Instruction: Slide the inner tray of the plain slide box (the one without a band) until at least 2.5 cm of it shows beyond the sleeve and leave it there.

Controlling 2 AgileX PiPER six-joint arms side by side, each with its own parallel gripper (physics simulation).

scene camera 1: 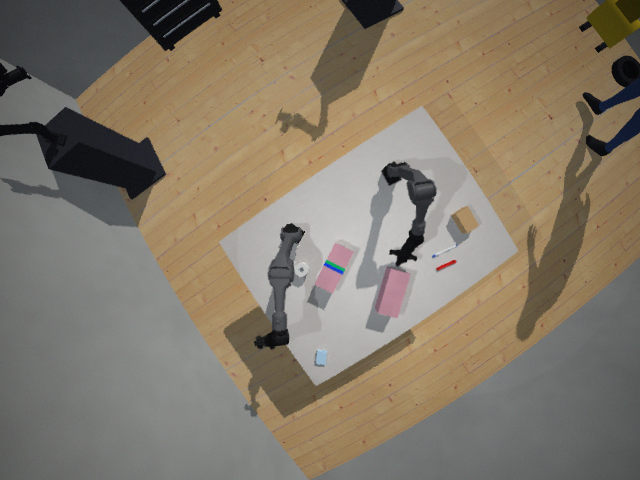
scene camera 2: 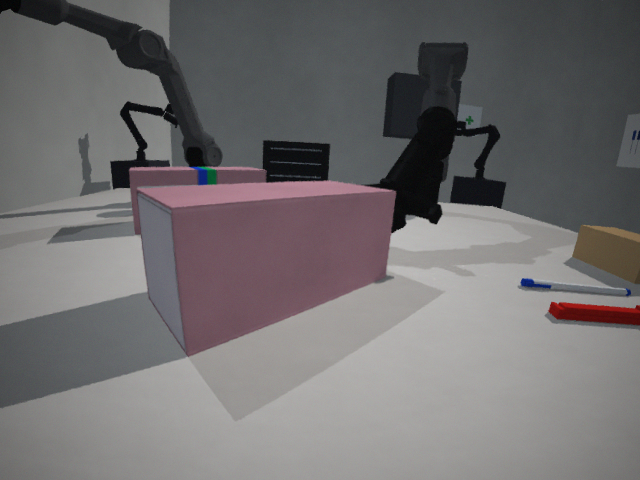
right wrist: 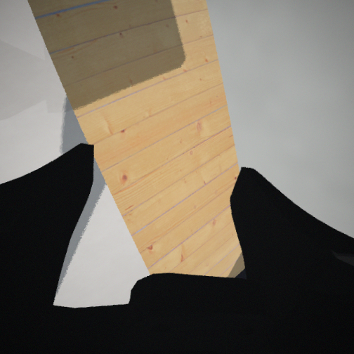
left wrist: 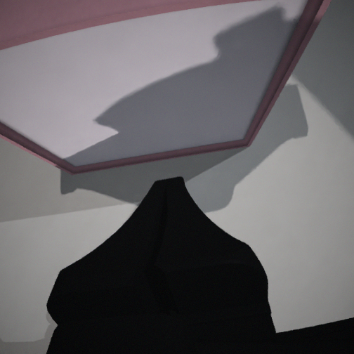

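The plain pink slide box [scene camera 1: 392,292] [scene camera 2: 284,258] lies on the table. Its pale inner tray [scene camera 2: 162,268] [left wrist: 75,90] shows as an end face at both ends. In the left wrist view the face sits just inside the sleeve's pink rim; in scene camera 2 the other end looks about flush. My left gripper [scene camera 1: 399,262] [left wrist: 172,195] is shut and empty, close in front of the box's upper end in scene camera 1, its tips apart from the tray face in the left wrist view. My right gripper [scene camera 1: 257,342] [right wrist: 166,173] is open and empty, beyond the table's edge.
The banded pink box [scene camera 1: 327,281] [scene camera 2: 165,176] lies beside the plain one. A white roll [scene camera 1: 301,269] is near the right arm. A light blue block [scene camera 1: 321,357], tan box [scene camera 1: 464,219] [scene camera 2: 610,250], pen [scene camera 1: 444,251] [scene camera 2: 584,287] and red stick [scene camera 1: 446,265] [scene camera 2: 594,313] also lie on the table.
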